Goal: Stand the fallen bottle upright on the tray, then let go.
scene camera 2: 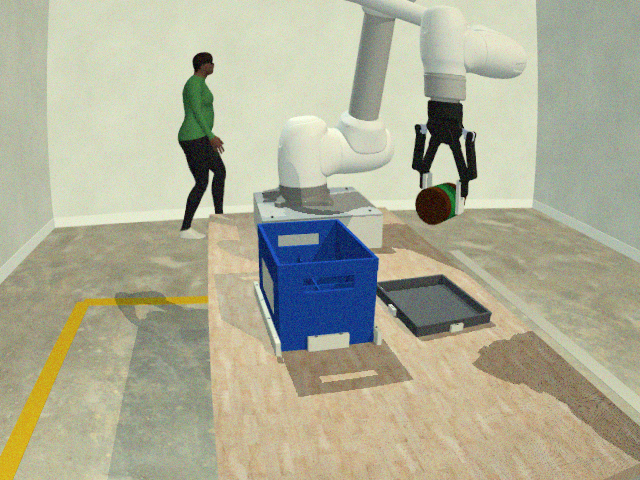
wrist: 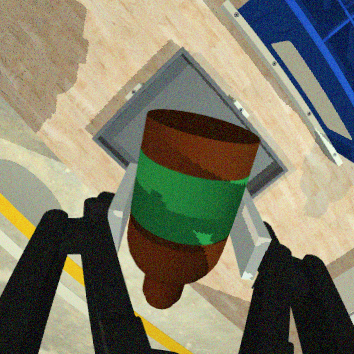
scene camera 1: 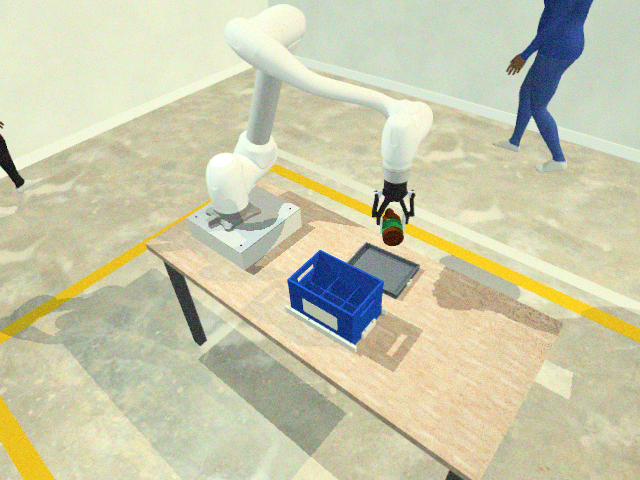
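Observation:
A brown bottle with a green band lies on its side in the air, well above the table. My gripper points down and is shut on the bottle, with one pale finger pad on each side of the green band. In the wrist view the bottle's wide base points up the view and its neck points down the view. The dark grey tray lies flat on the table below the bottle, which hides part of it in the wrist view.
A blue crate with compartments stands beside the tray, between pale strips on the wooden table. The robot's base block stands at the table's far end. Human figures stand beyond the table.

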